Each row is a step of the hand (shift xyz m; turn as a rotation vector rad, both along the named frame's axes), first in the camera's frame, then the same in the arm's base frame.
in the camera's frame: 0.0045 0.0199 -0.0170 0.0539 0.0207 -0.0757
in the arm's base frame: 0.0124 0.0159 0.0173 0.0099 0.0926 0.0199
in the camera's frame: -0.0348 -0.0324 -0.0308 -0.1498 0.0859 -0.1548
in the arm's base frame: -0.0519 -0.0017 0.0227 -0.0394 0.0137 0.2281
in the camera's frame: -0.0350 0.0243 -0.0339 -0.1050 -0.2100 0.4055
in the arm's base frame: -0.0048 0.0016 0.0542 -0.0690 -0.3733 -0.2747
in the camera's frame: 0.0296 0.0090 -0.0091 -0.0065 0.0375 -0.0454
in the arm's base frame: 0.0153 0.0270 -0.0089 0.0129 0.0297 0.0496
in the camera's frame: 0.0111 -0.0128 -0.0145 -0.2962 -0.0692 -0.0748
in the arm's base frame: -0.0121 0.0179 -0.0054 -0.1966 -0.1476 0.1942
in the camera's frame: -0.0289 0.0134 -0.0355 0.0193 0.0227 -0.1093
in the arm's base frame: -0.0124 0.0067 0.0456 -0.0137 0.0938 0.0620
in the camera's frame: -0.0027 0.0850 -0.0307 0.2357 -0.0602 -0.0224
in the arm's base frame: 0.0602 0.0225 0.0636 0.0281 0.1752 -0.1679
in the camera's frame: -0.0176 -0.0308 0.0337 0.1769 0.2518 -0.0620
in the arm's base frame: -0.0204 -0.0373 -0.0242 0.2576 0.1708 0.0549
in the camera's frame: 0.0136 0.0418 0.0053 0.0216 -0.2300 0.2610
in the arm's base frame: 0.0426 0.0062 0.0102 -0.0921 -0.1817 -0.2828
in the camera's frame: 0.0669 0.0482 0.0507 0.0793 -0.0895 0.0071
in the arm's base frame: 0.0846 0.0092 -0.0461 -0.0442 0.0468 -0.1010
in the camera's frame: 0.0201 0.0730 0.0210 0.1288 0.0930 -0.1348
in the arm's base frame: 0.0774 -0.0003 0.0134 0.0776 0.1883 0.0440
